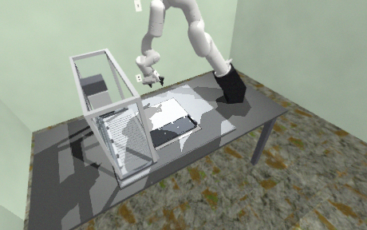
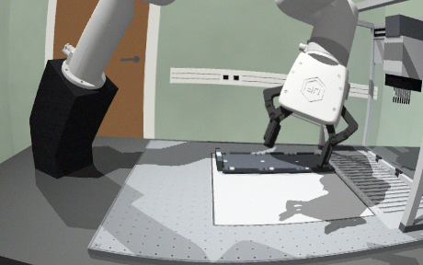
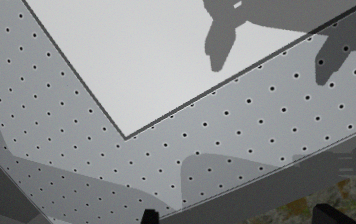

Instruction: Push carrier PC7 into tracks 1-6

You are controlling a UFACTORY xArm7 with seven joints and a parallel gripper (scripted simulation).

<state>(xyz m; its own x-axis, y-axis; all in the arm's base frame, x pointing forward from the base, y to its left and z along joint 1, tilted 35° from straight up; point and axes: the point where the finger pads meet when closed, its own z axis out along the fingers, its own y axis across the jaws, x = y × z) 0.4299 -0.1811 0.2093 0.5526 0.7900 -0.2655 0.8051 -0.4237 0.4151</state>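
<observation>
My hand is 40 mm short of the carrier PC7, 370 mm to the right of it and 140 mm above it. Round my hand: pipetting head 390 mm ahead, 270 mm to the left, 200 mm above; frame post 270 mm ahead, 20 mm to the right, 100 mm above.
</observation>
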